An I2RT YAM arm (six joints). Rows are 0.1 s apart.
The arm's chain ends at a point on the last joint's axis. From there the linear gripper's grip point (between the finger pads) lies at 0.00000 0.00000 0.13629 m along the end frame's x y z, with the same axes.
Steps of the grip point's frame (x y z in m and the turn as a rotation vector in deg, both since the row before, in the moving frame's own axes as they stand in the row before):
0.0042, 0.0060, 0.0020, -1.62, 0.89, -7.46
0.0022, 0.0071, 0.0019, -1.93, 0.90, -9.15
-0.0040, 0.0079, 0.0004, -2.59, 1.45, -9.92
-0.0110, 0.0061, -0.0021, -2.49, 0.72, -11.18
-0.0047, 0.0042, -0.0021, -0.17, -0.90, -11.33
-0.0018, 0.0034, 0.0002, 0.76, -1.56, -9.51
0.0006, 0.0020, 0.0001, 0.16, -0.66, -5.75
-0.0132, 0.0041, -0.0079, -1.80, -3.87, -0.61
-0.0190, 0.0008, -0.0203, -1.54, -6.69, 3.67
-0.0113, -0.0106, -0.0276, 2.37, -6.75, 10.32
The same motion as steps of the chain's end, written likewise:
0.0018, 0.0023, 0.0021, -1.62, 0.89, -7.46
-0.0003, 0.0027, 0.0020, -1.93, 0.90, -9.15
-0.0080, 0.0021, 0.0006, -2.59, 1.45, -9.92
-0.0133, 0.0004, -0.0020, -2.49, 0.72, -11.18
-0.0026, 0.0036, -0.0021, -0.17, -0.90, -11.33
0.0020, 0.0049, 0.0003, 0.76, -1.56, -9.51
0.0022, 0.0023, 0.0001, 0.16, -0.66, -5.75
-0.0040, -0.0002, -0.0075, -1.80, -3.87, -0.61
-0.0030, -0.0023, -0.0193, -1.54, -6.69, 3.67
0.0041, -0.0036, -0.0265, 2.37, -6.75, 10.32

